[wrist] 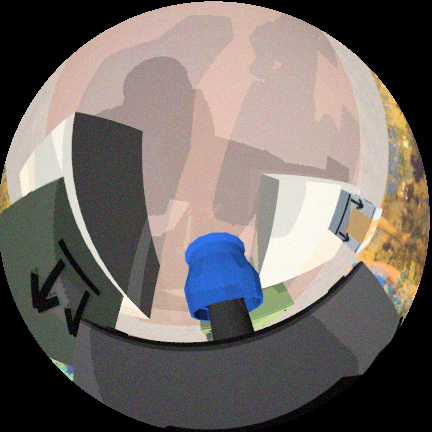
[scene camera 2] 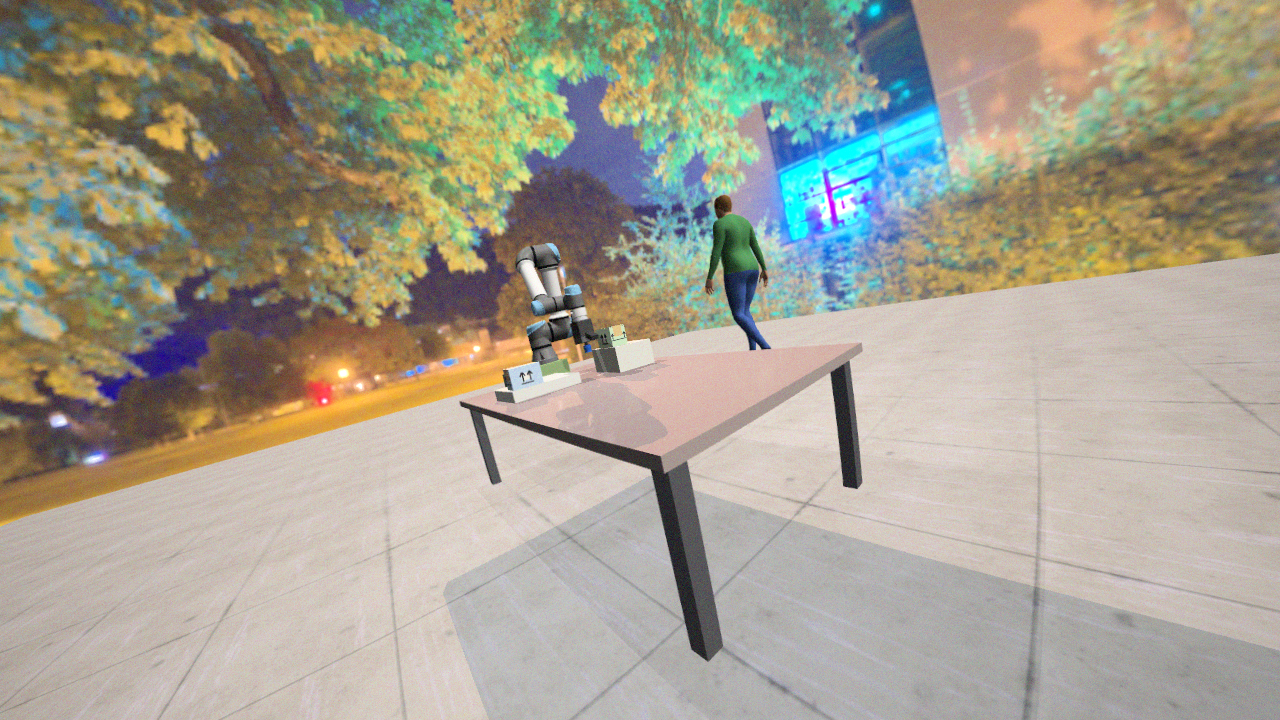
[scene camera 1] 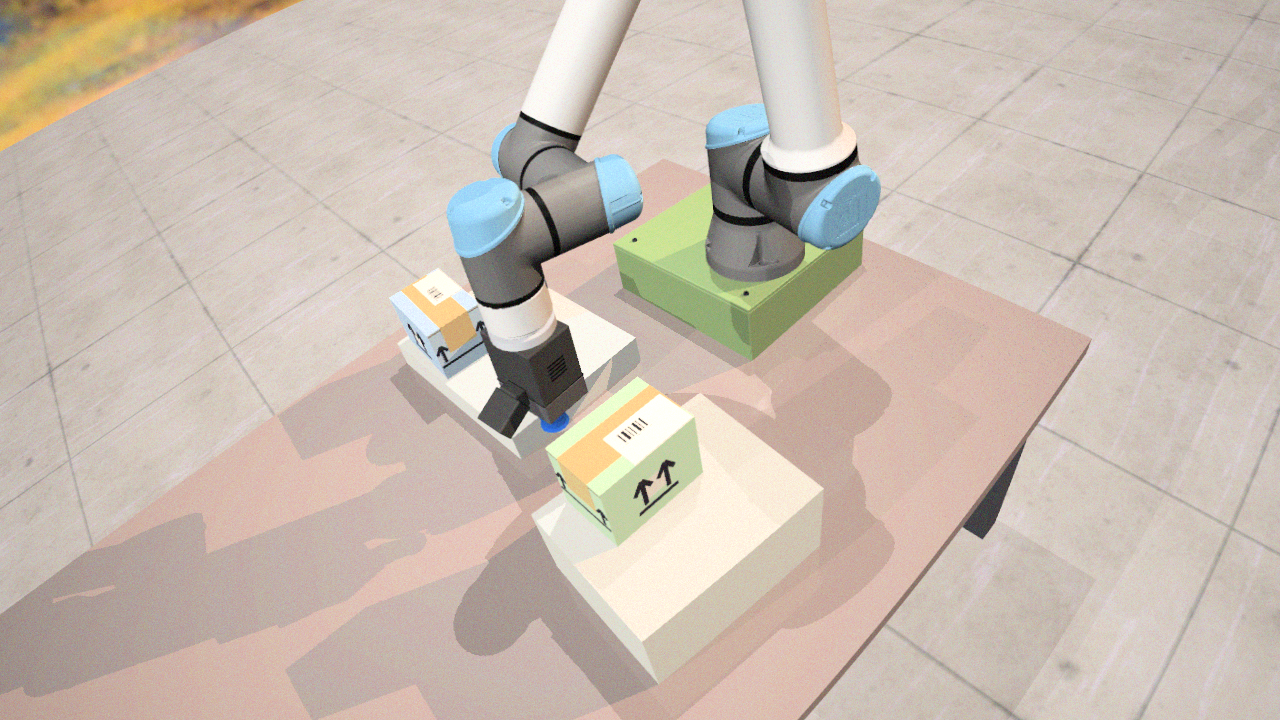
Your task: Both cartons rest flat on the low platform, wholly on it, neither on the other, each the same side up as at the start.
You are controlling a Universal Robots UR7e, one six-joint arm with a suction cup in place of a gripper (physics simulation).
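Places are measured from the arm's base along level axes (x left, y back, z up), in millimetres.
Where they show: hand, tool point: (wrist: 215, 256) (scene camera 2: 588, 351) (scene camera 1: 554, 421); arm's base, link origin: (scene camera 2: 545, 363) (scene camera 1: 755, 252).
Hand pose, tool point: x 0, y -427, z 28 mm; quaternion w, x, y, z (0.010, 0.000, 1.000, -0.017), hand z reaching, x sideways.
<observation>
Things, the pixels of their top centre, and the offset from my tool point. Level surfaces: height alone.
- green carton, top centre: (scene camera 1: 619, 432) (scene camera 2: 609, 327) dz +93, dx +143, dy -15 mm
- high platform, top centre: (scene camera 1: 674, 503) (wrist: 59, 255) (scene camera 2: 619, 344) dz -3, dx +193, dy -6 mm
- blue carton, top centre: (scene camera 1: 432, 300) (wrist: 372, 228) (scene camera 2: 520, 365) dz +15, dx -323, dy +54 mm
- low platform, top centre: (scene camera 1: 509, 340) (wrist: 322, 237) (scene camera 2: 536, 381) dz -75, dx -242, dy +109 mm
- pinkish table, surface height: dz -123 mm
A green carton (scene camera 1: 623, 461) (scene camera 2: 617, 335) (wrist: 30, 270) stands upright on the high platform (scene camera 1: 716, 555) (scene camera 2: 628, 357) (wrist: 107, 200), near its edge facing the low platform. A blue carton (scene camera 1: 438, 317) (scene camera 2: 522, 377) (wrist: 354, 220) stands upright at the far end of the low platform (scene camera 1: 599, 340) (scene camera 2: 538, 388) (wrist: 305, 225). Both cartons have their taped, labelled face up and arrows on the sides. My suction cup (scene camera 1: 554, 423) (scene camera 2: 588, 347) (wrist: 217, 275) is off and holds nothing. It hangs beside the green carton, over the gap between the platforms.
The arm's base stands on a green block (scene camera 1: 680, 286) (wrist: 272, 306) behind the platforms. All stand on a pinkish table (scene camera 1: 966, 358) (scene camera 2: 716, 385) (wrist: 215, 115). A person in a green top (scene camera 2: 738, 243) is beyond the table in scene camera 2.
</observation>
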